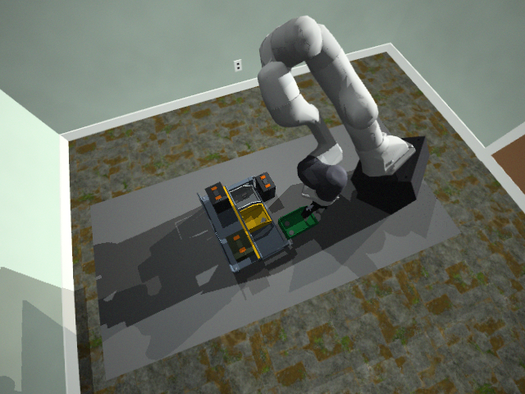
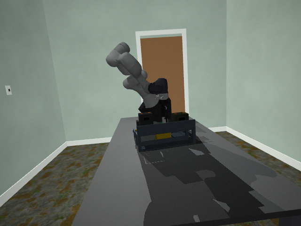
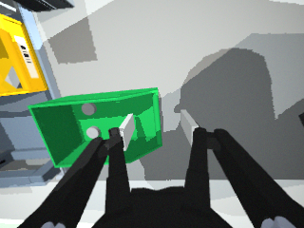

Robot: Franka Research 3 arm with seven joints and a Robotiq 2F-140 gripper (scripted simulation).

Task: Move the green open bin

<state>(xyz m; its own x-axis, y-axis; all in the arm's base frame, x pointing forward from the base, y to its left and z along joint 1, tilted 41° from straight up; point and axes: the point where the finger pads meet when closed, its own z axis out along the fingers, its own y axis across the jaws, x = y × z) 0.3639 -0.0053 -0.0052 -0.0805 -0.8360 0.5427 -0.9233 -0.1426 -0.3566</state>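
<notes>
Now: hand 80 mm short of the green open bin, 20 mm above it and 10 mm to the left of it. Round my hand: yellow rail: 320 mm ahead, 140 mm to the right, 50 mm above; then yellow bin: 270 mm ahead, 140 mm to the right, 10 mm below.
</notes>
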